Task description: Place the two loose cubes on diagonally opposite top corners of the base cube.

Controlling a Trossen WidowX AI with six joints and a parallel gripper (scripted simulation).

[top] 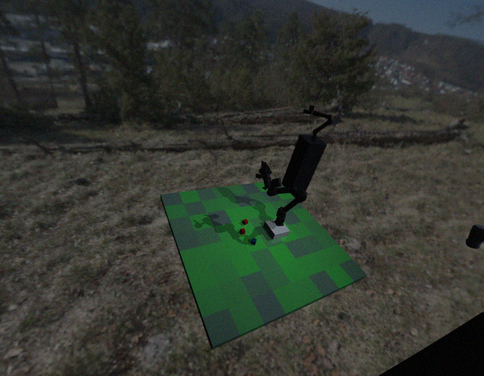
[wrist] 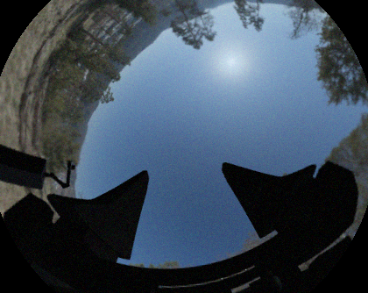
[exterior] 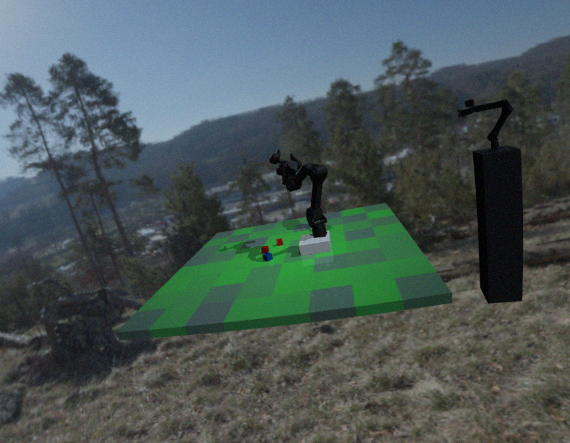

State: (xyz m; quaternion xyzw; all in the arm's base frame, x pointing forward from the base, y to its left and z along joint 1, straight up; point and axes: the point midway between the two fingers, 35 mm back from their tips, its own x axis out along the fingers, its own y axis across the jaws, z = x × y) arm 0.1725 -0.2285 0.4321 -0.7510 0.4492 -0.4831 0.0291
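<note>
Right now the blue cube is 10 cm ahead of my gripper tip, 38 cm to the left of it and 50 cm below it. Also, from my gripper tip: red cube 10 cm ahead, 17 cm to the left, 50 cm below.
</note>
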